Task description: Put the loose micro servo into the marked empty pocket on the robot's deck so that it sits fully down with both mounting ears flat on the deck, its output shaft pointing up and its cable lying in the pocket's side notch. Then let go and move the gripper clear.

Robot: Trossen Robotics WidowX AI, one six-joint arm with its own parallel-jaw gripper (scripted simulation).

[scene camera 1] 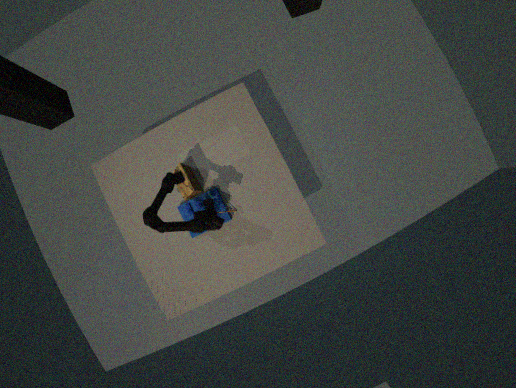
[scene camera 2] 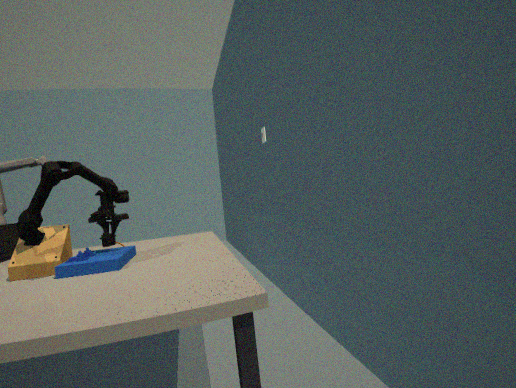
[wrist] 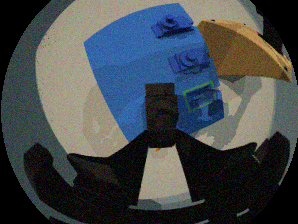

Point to a blue robot deck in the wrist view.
126,54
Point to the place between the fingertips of my gripper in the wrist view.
At 161,132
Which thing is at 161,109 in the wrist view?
A dark micro servo.
